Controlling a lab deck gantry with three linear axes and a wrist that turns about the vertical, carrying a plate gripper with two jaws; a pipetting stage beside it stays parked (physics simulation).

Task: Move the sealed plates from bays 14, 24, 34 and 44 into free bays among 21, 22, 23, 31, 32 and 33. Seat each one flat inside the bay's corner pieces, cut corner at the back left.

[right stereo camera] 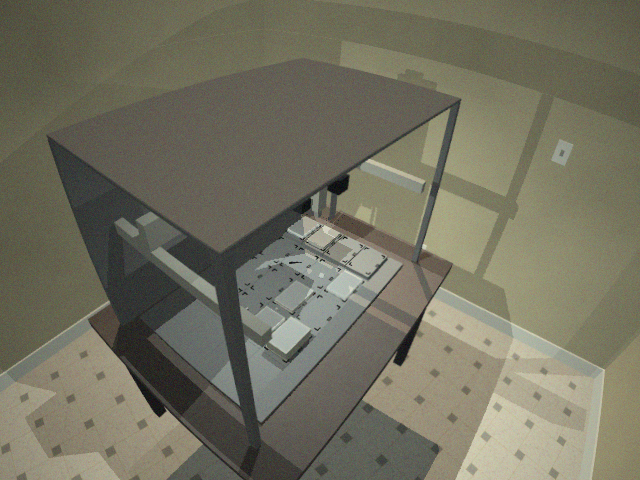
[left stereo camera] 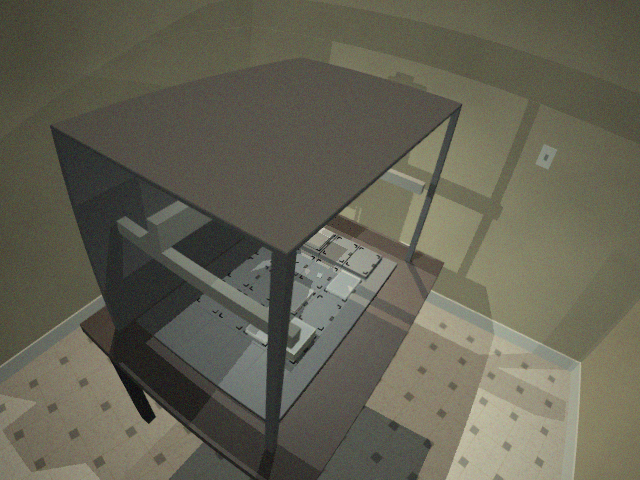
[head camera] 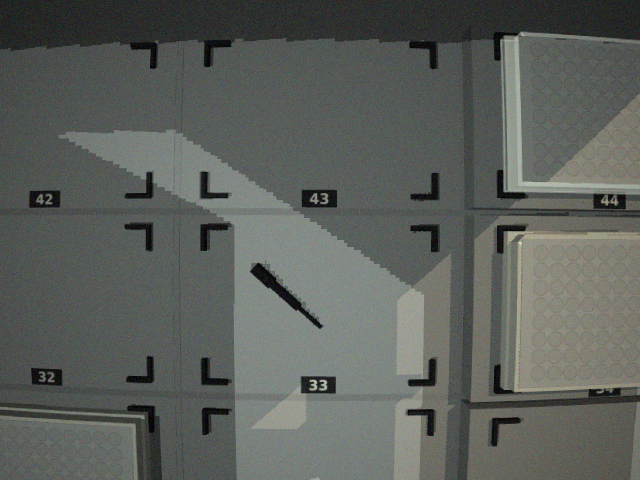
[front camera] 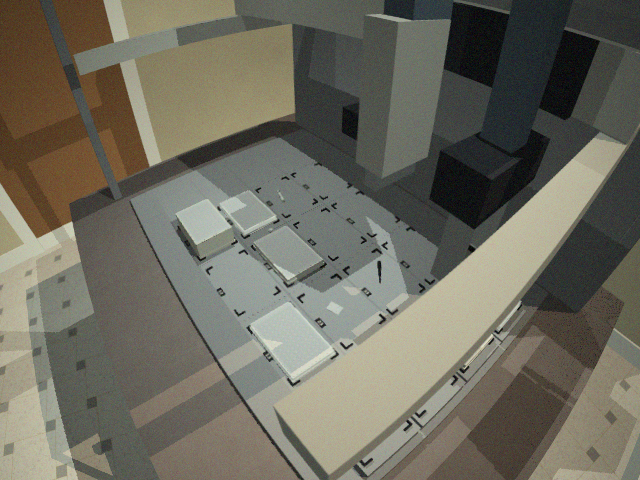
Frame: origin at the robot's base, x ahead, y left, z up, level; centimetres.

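Seen in the pictures: gripper, between the fingertips: (right stereo camera: 322,214) (front camera: 458,264); robot's base, origin of its link: (right stereo camera: 286,361) (left stereo camera: 293,362) (front camera: 179,227).
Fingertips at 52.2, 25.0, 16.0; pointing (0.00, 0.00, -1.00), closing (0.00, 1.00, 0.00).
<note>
Offsets run from my fingertips to a thing's top centre, as dx, dy, dz. "spot": to the spot under its first point.
My gripper (right stereo camera: 325,215) is high at the back right, its black body (front camera: 483,180) in the front view. Its fingers look apart and empty, though partly hidden. It does not show in the head view. Sealed plates lie in bay 44 {spot: +0.6, +11.2, -13.1} (head camera: 578,113) (right stereo camera: 302,227) and bay 34 {spot: +0.6, +0.8, -13.1} (head camera: 578,310) (right stereo camera: 324,237). Another plate {spot: +4.2, -20.9, -14.5} (left stereo camera: 364,259) (right stereo camera: 368,260) lies in bay 14. Bay 24 {spot: +4.0, -10.9, -14.6} (right stereo camera: 347,249) holds no plate. A sealed plate {-29.4, -10.0, -14.6} (front camera: 289,253) (head camera: 67,449) (right stereo camera: 293,296) lies in bay 22, looking flat. Another plate {-45.8, -10.0, -14.6} (front camera: 248,211) fills bay 21. Bays 23, 31, 32 and 33 hold no plate.
A black pen-like tool {-14.8, +1.2, -15.2} (head camera: 284,294) (front camera: 379,271) lies in bay 33, and a small pale stick {-46.6, -0.3, -15.2} (front camera: 280,195) in bay 31. A tall block {-45.8, -20.7, -11.8} (front camera: 204,222) stands in bay 11, a white plate {-13.0, -20.7, -14.6} (front camera: 292,338) in bay 13. The pale column (front camera: 400,98) hangs beside the gripper.
</note>
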